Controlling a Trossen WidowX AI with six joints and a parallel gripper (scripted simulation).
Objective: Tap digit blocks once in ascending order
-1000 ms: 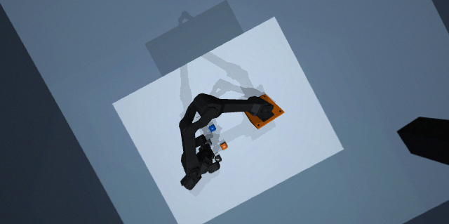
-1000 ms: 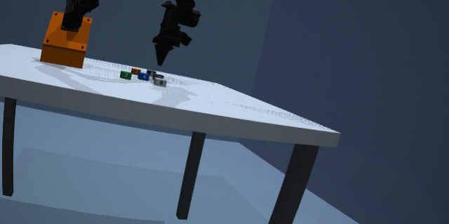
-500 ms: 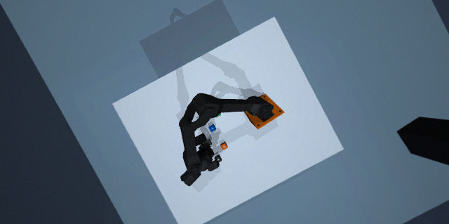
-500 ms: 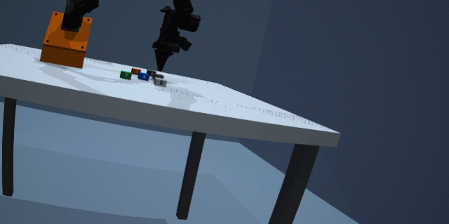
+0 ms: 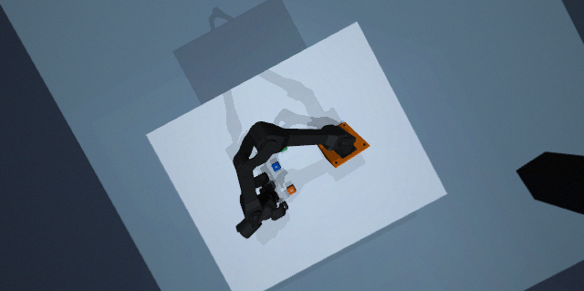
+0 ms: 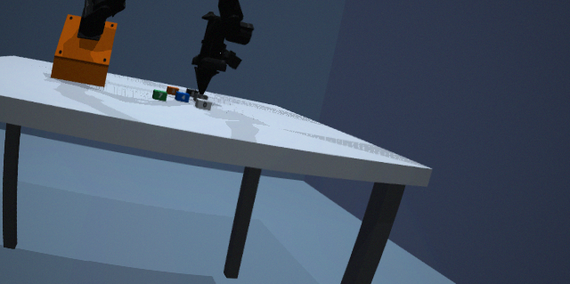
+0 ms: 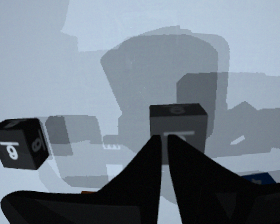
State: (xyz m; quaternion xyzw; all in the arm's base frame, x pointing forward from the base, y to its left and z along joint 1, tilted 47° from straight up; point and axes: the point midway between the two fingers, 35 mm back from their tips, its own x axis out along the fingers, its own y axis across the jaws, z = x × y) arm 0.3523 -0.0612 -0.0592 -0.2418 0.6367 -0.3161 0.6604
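The grey block is 1 cm to the right of my gripper tip and 1 cm below it. Round my gripper tip: orange block: 7 cm behind, 6 cm to the left, 1 cm below; black block: 10 cm to the left, 1 cm below; blue block: 7 cm behind, 7 cm to the right, 1 cm below.
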